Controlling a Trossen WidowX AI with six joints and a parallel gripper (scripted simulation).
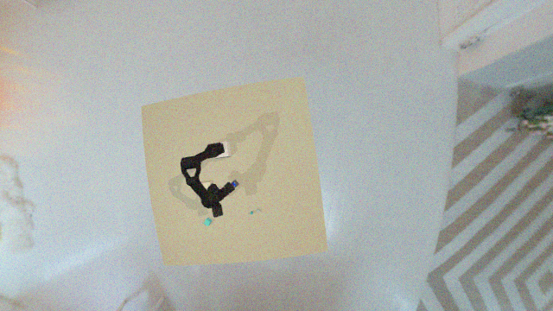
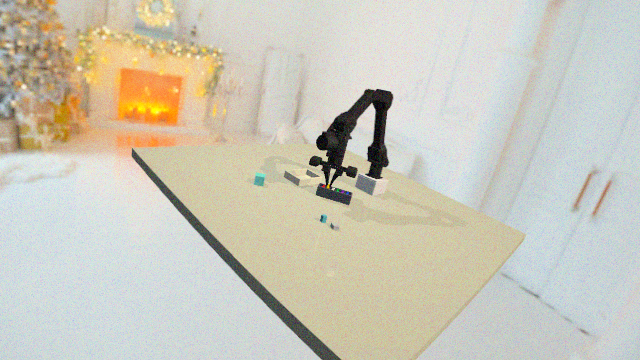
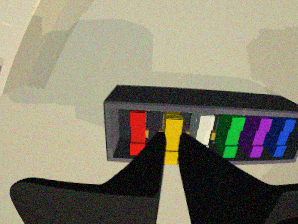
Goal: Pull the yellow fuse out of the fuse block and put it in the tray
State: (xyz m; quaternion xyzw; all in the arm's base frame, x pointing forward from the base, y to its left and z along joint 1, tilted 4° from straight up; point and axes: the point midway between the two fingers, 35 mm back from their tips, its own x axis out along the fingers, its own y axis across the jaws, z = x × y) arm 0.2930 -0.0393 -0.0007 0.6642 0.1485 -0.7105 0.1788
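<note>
The cream tray is 3 cm behind my gripper tip, 16 cm to the right of it and 4 cm below it. Round my gripper tip: yellow fuse: 1 cm below.
</note>
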